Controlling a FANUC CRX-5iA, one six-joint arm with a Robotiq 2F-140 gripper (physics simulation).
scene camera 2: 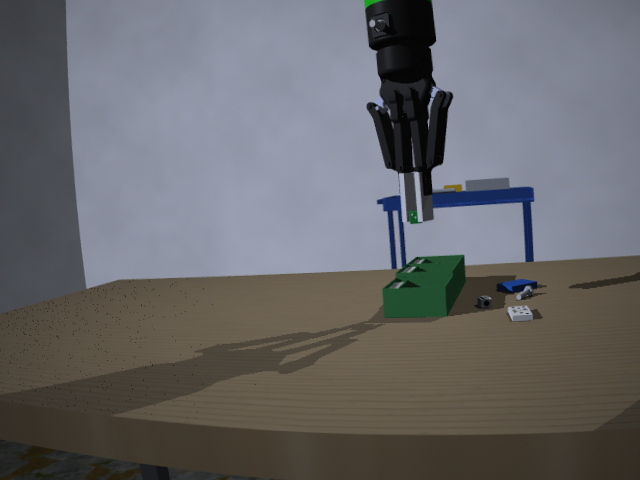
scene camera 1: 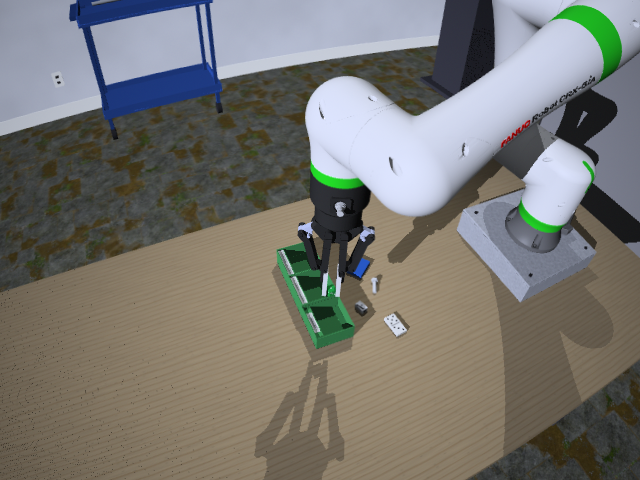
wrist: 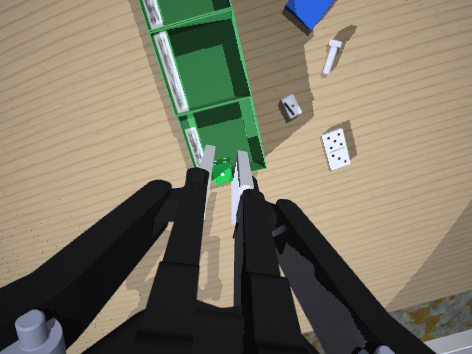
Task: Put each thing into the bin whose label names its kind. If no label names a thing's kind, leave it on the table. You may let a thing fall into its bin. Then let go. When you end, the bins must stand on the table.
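Places are measured from the arm's base along level axes (x left, y back, z up), in metres.
Where they show: gripper, between the fingertips: (scene camera 2: 418, 220) (scene camera 1: 330, 290) (wrist: 223, 163); arm's base, origin of its link: (scene camera 1: 531, 230).
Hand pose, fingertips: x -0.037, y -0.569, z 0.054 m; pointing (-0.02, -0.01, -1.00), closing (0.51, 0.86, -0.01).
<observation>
Each offset is from my fingertips to the top centre of the thing. Level surfaces: height alone.
My gripper (scene camera 1: 331, 289) (scene camera 2: 415, 214) (wrist: 223, 163) is shut on a small green die @[dz +0.014, dx +0.004, dy -0.002 m] (scene camera 1: 331, 291) (scene camera 2: 413, 217) (wrist: 223, 174). It holds the die well above the row of three joined green bins @[dz -0.076, dx -0.080, dy +0.004 m] (scene camera 1: 336, 338) (scene camera 2: 416, 302) (wrist: 205, 75). In the wrist view the die shows against the outer edge of the end bin. White labels line the bins' left side; I cannot read them. To the right of the bins lie a small grey metal piece @[dz -0.111, dx -0.005, dy +0.084 m] (scene camera 1: 361, 307) (scene camera 2: 484, 302) (wrist: 290, 106), a white domino @[dz -0.115, dx +0.068, dy +0.127 m] (scene camera 1: 395, 324) (scene camera 2: 519, 313) (wrist: 336, 149), a pale bolt @[dz -0.109, dx -0.042, dy +0.143 m] (scene camera 1: 374, 285) (scene camera 2: 524, 292) (wrist: 330, 57) and a blue block @[dz -0.112, dx -0.108, dy +0.139 m] (scene camera 1: 360, 268) (scene camera 2: 516, 285) (wrist: 309, 11).
The robot's grey base block (scene camera 1: 496, 253) stands on the wooden table @[dz -0.122 m] (scene camera 1: 155, 361) (scene camera 2: 310, 392) (wrist: 400, 200), right of the loose things in scene camera 1. A blue cart (scene camera 1: 160, 91) (scene camera 2: 485, 198) stands on the floor beyond the table.
</observation>
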